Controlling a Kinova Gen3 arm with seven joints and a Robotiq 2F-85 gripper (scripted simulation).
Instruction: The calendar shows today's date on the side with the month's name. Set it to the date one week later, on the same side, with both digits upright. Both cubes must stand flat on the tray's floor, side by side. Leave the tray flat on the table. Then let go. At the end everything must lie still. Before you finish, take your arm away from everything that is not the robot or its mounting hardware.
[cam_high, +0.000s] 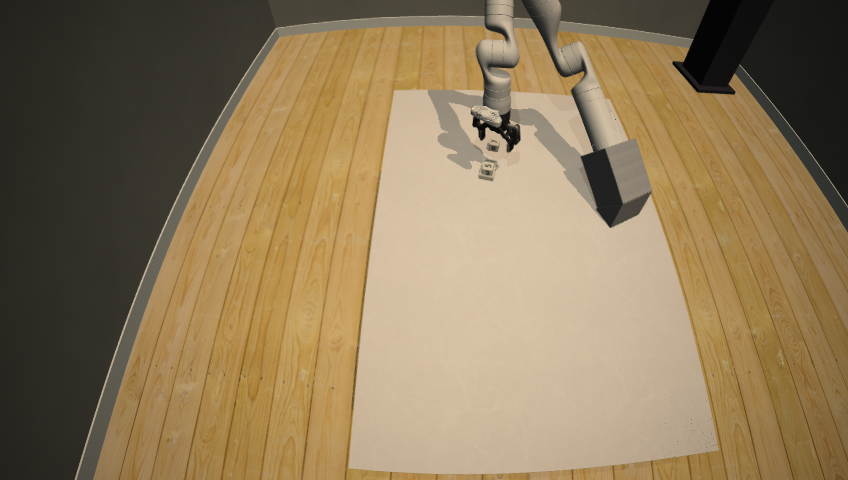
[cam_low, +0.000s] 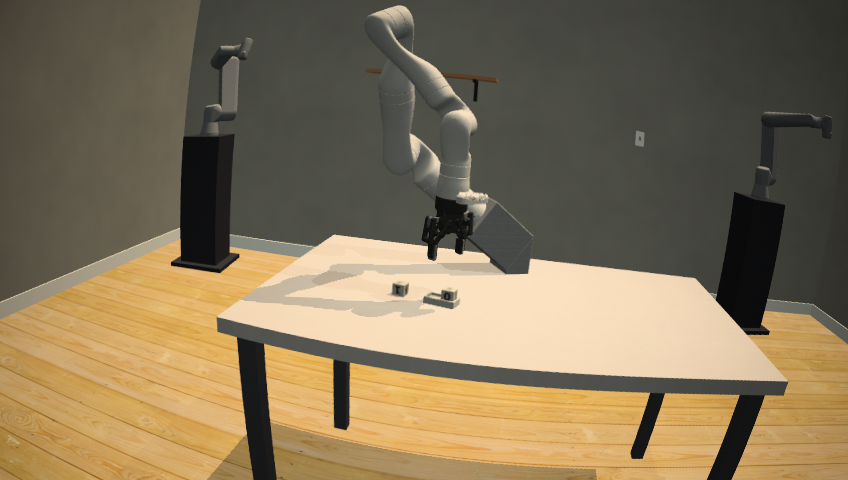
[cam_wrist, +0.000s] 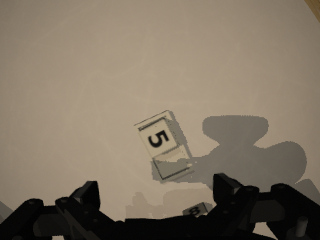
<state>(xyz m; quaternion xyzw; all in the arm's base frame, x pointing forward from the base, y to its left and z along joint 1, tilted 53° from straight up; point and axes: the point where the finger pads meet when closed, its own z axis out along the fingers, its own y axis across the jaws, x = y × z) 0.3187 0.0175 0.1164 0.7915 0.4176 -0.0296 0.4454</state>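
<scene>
Right now the white digit cube is 10 cm to the right of my hand, 10 cm below it and 3 cm behind it. Also, from my hand: white calendar tray (11 cm below, 1 cm ahead).
</scene>
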